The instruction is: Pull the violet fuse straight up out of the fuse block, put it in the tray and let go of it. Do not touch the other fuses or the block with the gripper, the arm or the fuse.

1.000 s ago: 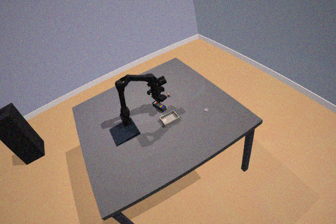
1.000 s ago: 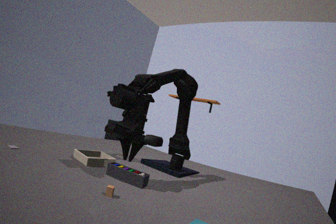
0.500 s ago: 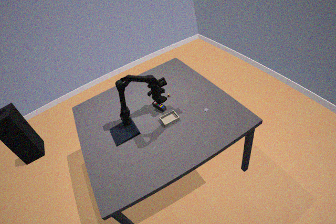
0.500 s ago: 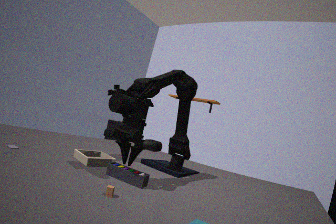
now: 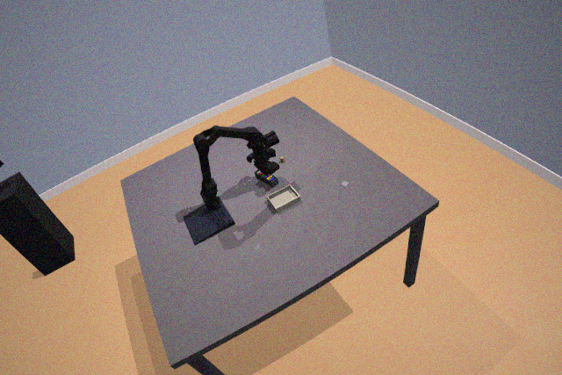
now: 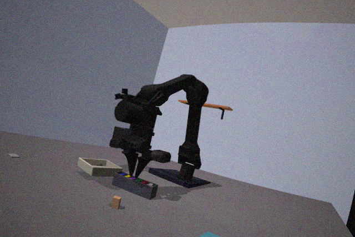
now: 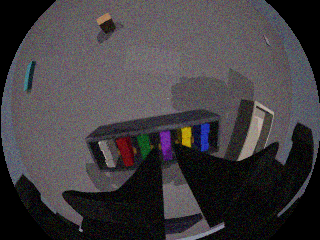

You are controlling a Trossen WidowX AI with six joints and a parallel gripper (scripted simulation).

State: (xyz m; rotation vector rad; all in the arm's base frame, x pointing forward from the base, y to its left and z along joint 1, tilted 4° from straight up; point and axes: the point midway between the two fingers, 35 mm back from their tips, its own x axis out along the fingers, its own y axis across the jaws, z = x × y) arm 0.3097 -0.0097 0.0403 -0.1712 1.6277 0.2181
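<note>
Now: gripper tip 2 cm above the violet fuse. From my gripper tip the other things lie so: flat pale chip: 28 cm to the right, 28 cm ahead, 4 cm below; beige tray: 17 cm to the right, 4 cm below, 1 cm behind; small tan cube: 14 cm ahead, 8 cm to the left, 3 cm below.
</note>
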